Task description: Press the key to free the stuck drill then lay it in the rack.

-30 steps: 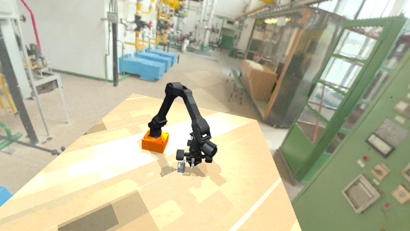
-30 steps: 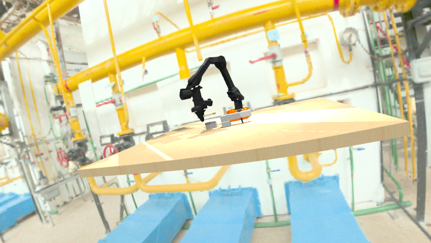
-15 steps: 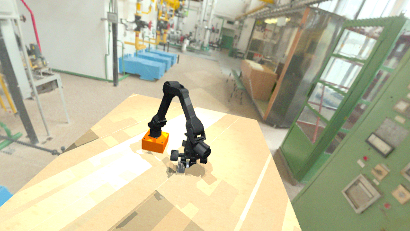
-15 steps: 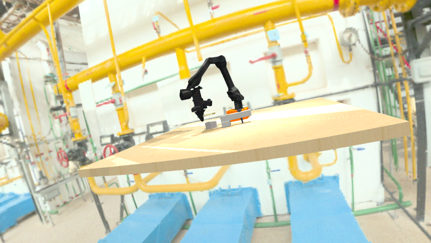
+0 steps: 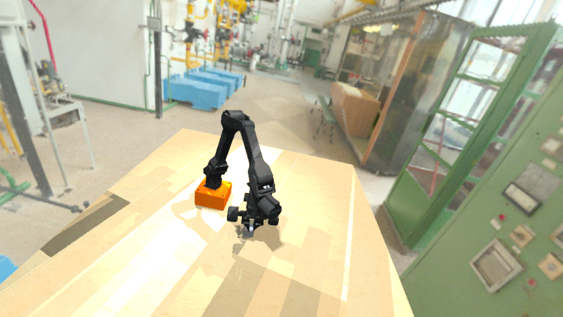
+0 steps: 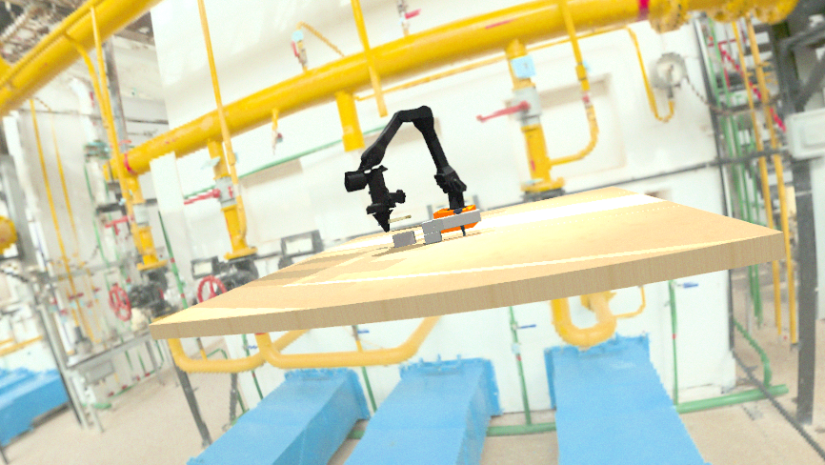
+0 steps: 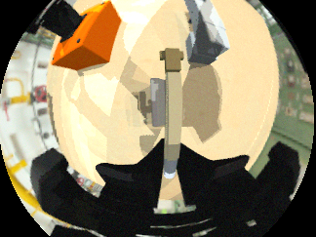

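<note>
My gripper tip is now 40 mm to the right of the pale drill, 30 mm below it and 10 mm past it. Also, from my gripper tip: grey rack: 50 mm to the left, 40 mm below, 20 mm behind.
</note>
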